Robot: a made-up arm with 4 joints.
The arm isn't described. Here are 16 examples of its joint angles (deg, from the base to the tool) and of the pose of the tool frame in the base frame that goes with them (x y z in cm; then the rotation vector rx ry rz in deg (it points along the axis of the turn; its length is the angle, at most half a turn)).
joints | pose
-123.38 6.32 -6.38 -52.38 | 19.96 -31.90 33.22 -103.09 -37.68 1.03
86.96 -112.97 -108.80 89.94 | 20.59 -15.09 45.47 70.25 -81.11 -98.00
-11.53 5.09 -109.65 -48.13 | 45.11 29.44 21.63 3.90 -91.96 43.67
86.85 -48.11 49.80 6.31 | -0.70 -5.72 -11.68 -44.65 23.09 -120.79
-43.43 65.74 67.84 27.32 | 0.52 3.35 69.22 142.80 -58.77 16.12
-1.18 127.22 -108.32 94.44 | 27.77 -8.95 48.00 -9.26 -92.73 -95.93
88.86 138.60 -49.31 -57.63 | 30.95 34.94 33.10 -22.73 -135.12 98.84
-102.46 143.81 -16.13 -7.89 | -20.04 21.86 19.45 79.71 -25.75 103.76
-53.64 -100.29 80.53 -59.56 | 26.71 -18.26 0.14 -11.37 -36.18 -165.07
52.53 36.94 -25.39 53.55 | 51.95 5.58 21.83 -107.47 -73.53 58.13
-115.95 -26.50 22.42 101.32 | -9.19 -14.21 45.19 139.16 -33.00 86.80
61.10 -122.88 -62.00 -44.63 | -11.01 -0.55 54.61 70.74 111.26 45.05
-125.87 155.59 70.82 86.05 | 39.77 27.42 28.56 -64.93 -127.78 39.85
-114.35 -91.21 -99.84 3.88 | 52.35 9.61 19.04 1.92 -55.72 -25.74
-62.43 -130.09 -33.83 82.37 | 15.02 -10.12 -0.76 -73.22 9.19 58.75
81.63 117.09 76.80 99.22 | 3.50 11.72 58.25 87.05 64.75 55.91
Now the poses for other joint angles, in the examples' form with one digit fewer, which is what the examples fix.
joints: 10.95 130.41 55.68 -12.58
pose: -2.3 -10.5 63.2 -175.7 13.0 -26.6
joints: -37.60 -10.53 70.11 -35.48
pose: 40.8 -27.0 37.2 -97.5 55.1 124.6
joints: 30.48 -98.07 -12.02 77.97
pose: 14.5 -14.0 -2.1 -55.1 -4.6 144.0
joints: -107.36 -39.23 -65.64 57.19
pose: 28.2 -28.0 19.3 -68.0 -24.2 -71.2
